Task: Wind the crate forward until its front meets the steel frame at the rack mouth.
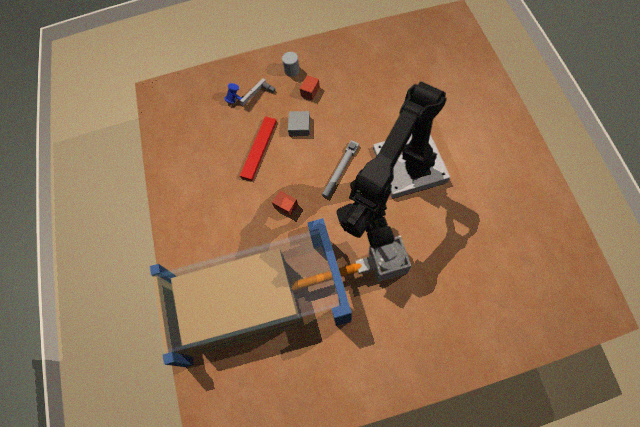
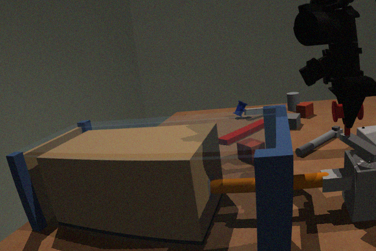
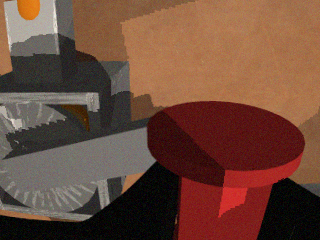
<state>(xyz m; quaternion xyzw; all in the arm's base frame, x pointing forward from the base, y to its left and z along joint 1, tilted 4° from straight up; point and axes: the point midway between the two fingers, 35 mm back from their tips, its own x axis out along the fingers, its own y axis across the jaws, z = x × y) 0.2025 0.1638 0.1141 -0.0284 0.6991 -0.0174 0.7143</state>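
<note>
The winch handle is 40 mm to the left of my gripper tip, 10 mm below it and 10 mm behind it. From my gripper tip the other things lie so: red knob: 20 mm above; then grey winch: 90 mm to the left, 90 mm below, 40 mm behind; then blue frame: 130 mm ahead, 100 mm to the left, 10 mm below.
</note>
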